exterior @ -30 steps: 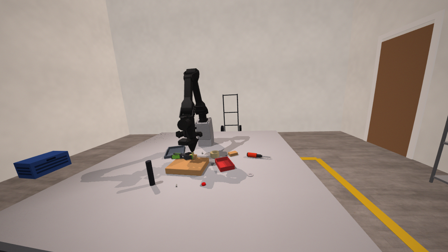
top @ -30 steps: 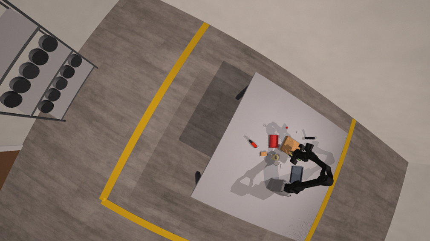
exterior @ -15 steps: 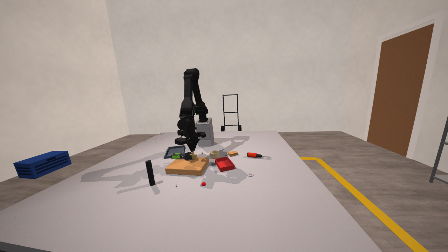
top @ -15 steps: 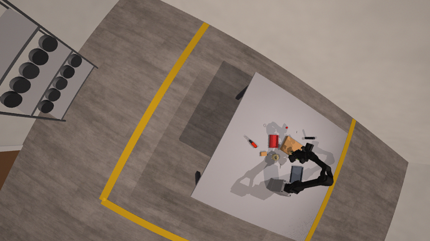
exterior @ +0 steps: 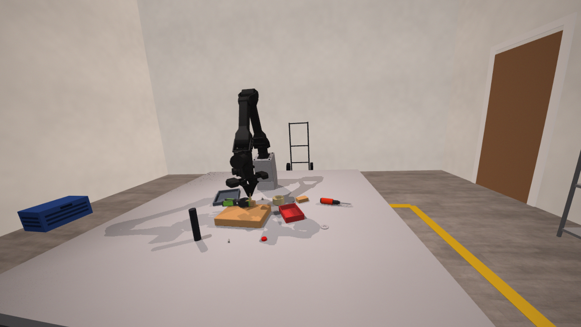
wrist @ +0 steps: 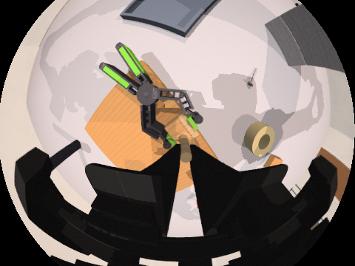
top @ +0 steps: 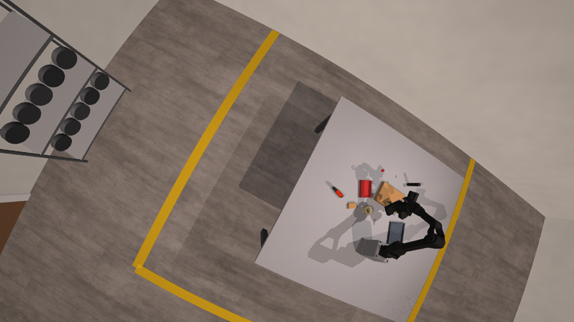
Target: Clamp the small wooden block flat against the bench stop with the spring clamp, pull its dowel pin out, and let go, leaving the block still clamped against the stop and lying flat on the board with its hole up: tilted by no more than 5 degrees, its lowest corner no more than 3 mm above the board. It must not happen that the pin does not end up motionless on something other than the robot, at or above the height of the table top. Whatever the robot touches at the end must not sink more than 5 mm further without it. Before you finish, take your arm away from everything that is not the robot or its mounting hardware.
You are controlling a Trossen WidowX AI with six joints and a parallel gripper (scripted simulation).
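My hand is 40 mm above the dowel pin. Also, from my hand: bench stop 10 mm behind, 10 mm to the right, 70 mm below; then wooden board 60 mm ahead, 10 mm to the right, 100 mm below; then small wooden block 70 mm below.
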